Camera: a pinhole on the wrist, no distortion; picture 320 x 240 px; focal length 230.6 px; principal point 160.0 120.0 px. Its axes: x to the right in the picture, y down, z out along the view. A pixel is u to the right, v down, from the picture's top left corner.
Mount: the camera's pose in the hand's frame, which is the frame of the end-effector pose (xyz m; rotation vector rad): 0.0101 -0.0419 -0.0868 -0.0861 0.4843 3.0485
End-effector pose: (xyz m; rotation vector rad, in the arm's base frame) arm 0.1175 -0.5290 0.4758 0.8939 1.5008 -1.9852
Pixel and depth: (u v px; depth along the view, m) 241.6 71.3 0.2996
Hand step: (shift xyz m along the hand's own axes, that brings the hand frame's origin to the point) -0.1057 0.1160 0.1714
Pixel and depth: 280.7 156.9 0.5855
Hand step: -0.3285 0.0648 0.4784
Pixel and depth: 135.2 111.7 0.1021
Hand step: 0.0165 -0.0071 0.0097
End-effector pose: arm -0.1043 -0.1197 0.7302 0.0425 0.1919 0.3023
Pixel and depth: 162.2 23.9 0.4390
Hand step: -0.0032 0.2685 0.2733
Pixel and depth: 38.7 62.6 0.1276
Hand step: 0.0730 0.0250 0.0288
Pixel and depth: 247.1 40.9 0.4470
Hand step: -0.1696 0.2501 0.2796
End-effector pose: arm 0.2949 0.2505 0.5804 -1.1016 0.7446 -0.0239
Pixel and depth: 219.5 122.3 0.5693
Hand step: -0.1632 0.1362 0.4461
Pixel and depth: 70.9 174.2 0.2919
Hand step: 0.1047 -0.0213 0.2186
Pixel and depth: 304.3 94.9 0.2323
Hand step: -0.1441 0.0608 0.1167
